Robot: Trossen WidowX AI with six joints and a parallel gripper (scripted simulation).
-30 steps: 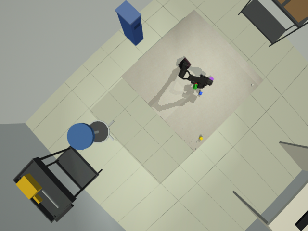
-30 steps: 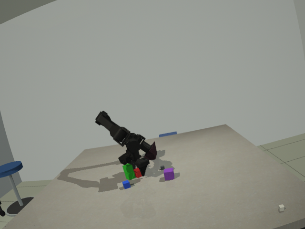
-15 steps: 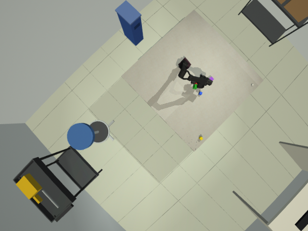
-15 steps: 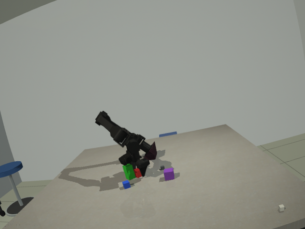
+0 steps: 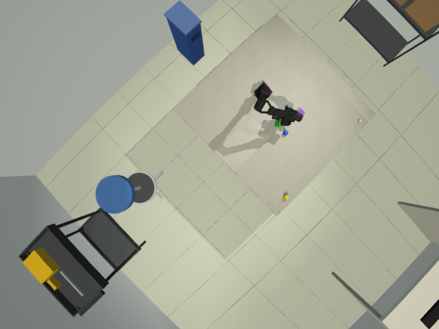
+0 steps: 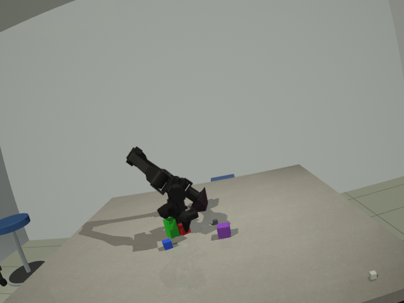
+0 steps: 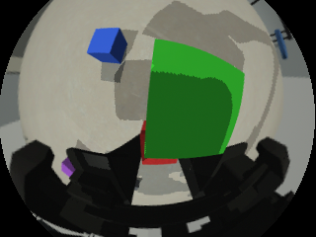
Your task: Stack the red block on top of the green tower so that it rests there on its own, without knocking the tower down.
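My gripper tip is 12 cm short of the blue cube, 5 cm to the left of it and 1 cm below it. Also, from my gripper tip: purple cube 16 cm to the left, 9 cm ahead, 1 cm above; small grey cube 13 cm to the left, 4 cm behind; red block 1 cm above.
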